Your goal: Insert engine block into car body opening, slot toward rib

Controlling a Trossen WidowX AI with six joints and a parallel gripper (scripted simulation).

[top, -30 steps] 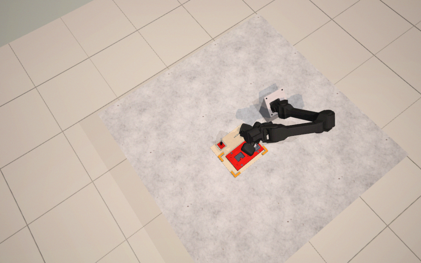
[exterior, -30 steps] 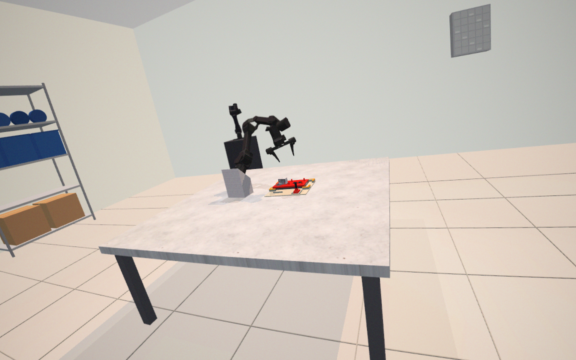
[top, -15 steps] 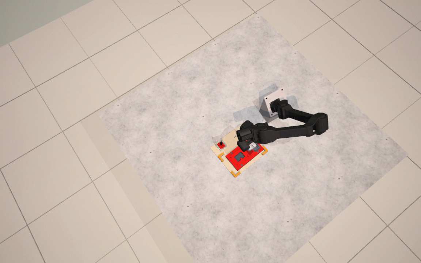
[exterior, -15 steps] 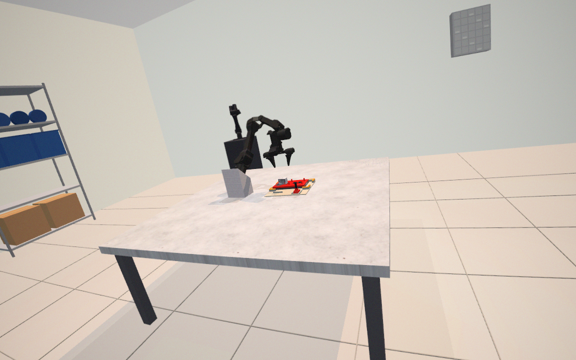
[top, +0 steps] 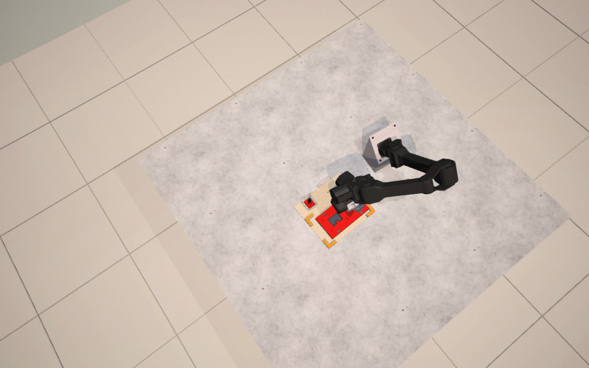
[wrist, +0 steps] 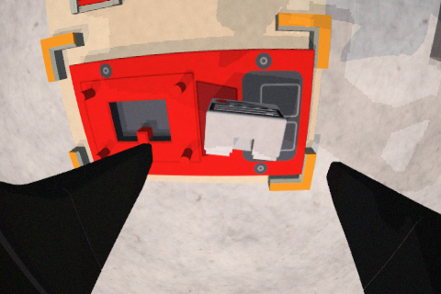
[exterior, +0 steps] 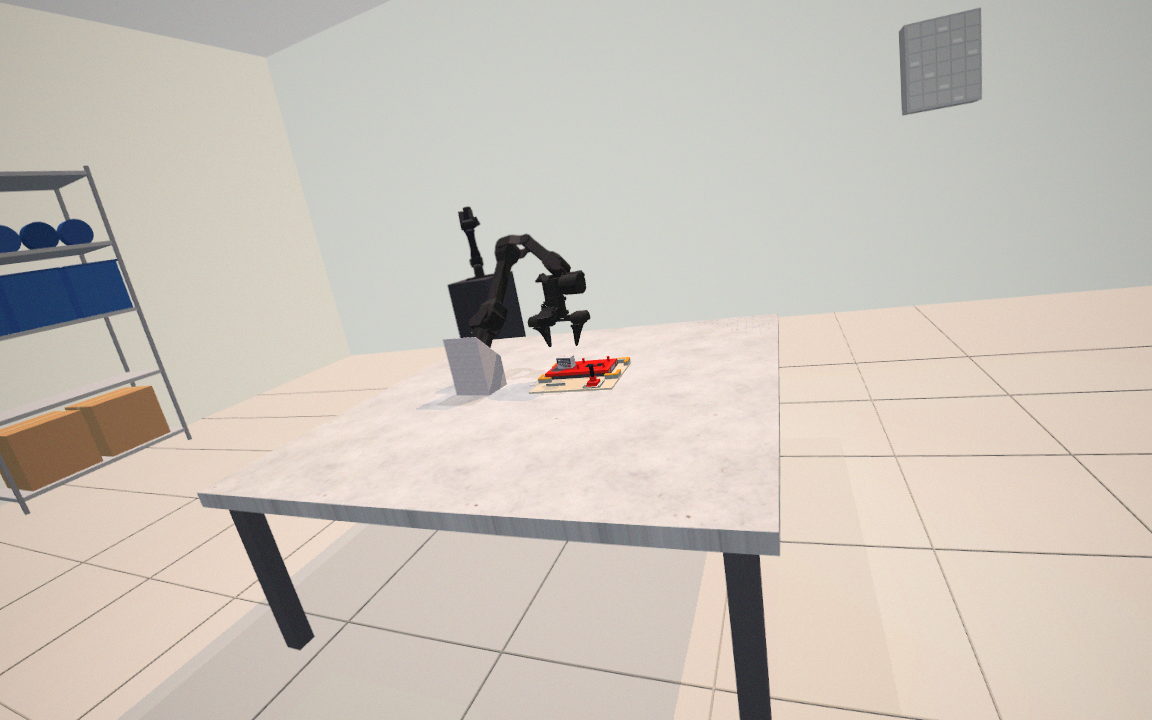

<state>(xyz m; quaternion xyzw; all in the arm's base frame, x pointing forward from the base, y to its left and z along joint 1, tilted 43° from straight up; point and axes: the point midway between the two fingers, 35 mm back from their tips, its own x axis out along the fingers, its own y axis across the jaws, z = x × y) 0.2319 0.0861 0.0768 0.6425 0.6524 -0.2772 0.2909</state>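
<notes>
Now: the engine block 50 mm below my gripper tip.
</notes>
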